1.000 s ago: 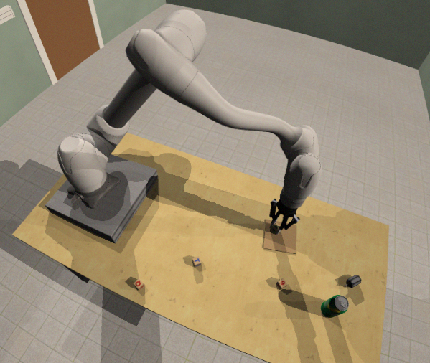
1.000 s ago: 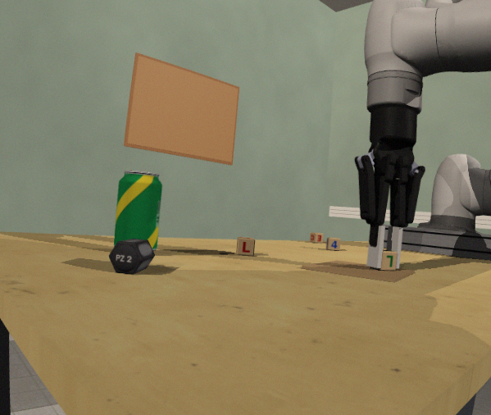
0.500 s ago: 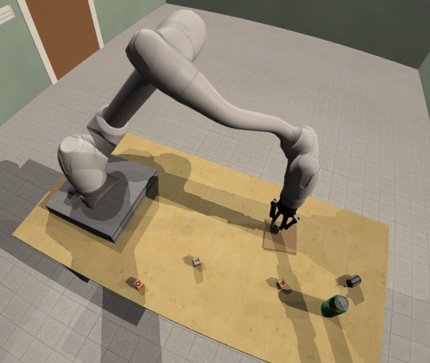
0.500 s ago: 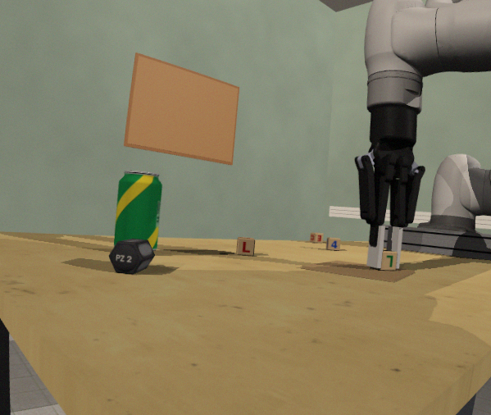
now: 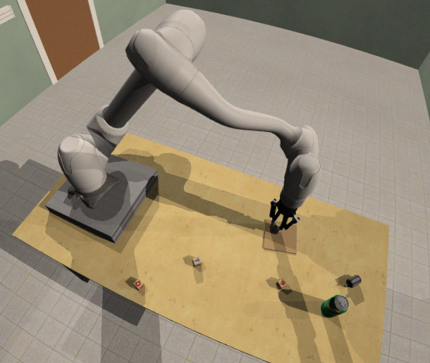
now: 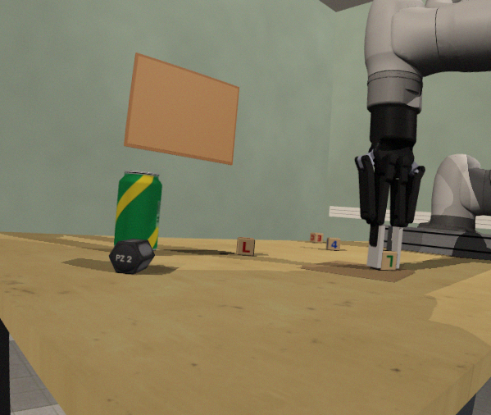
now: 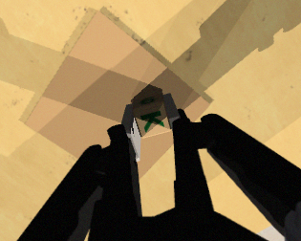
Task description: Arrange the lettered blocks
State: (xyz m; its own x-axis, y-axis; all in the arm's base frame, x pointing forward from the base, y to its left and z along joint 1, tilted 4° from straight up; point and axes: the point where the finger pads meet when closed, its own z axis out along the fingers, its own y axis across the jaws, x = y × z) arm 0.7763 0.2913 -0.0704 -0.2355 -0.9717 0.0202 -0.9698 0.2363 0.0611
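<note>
The brown mat is 4 cm ahead of my hand, 1 cm to the right of it and 4 cm below it. Also, from my hand: yellow can 33 cm ahead, 20 cm to the right, 2 cm above; T block 21 cm behind, 31 cm to the right, 3 cm below.
</note>
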